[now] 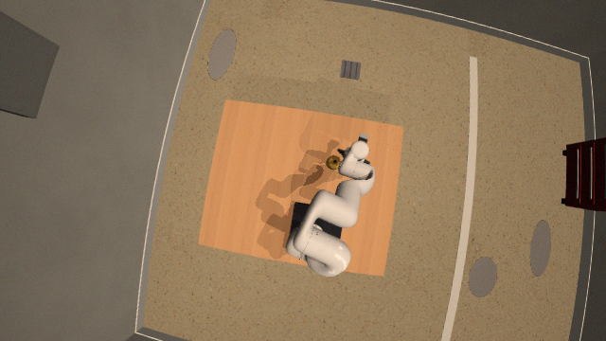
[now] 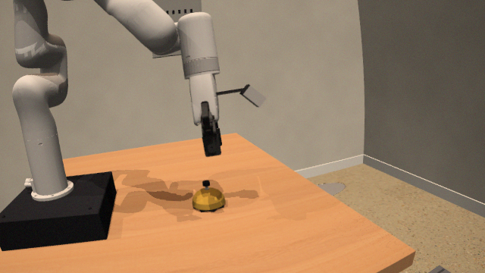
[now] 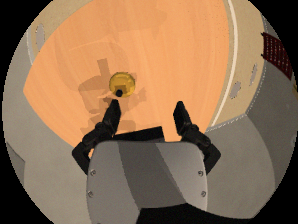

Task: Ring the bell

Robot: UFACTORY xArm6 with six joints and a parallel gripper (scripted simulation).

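My hand is 30 mm past the black button, 70 mm to the right of it and 120 mm above it. From my hand the other things lie so: yellow bell: 30 mm behind, 70 mm to the left, 130 mm below.
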